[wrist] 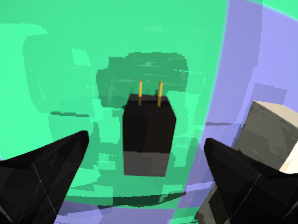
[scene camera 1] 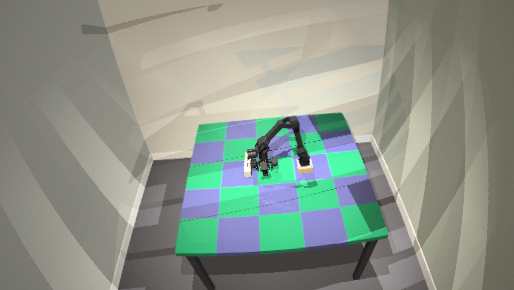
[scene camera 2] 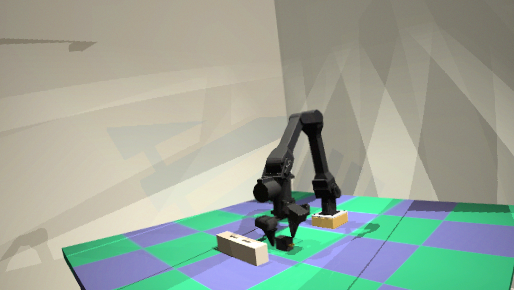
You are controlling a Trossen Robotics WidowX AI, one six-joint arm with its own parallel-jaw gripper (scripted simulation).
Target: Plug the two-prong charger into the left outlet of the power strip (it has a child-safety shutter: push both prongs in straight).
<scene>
My gripper [scene camera 2: 283, 241] is open, with nothing in its grasp. Further things: a black two-prong charger [wrist: 148, 123].
My gripper is seen too in the wrist view [wrist: 147, 140].
</scene>
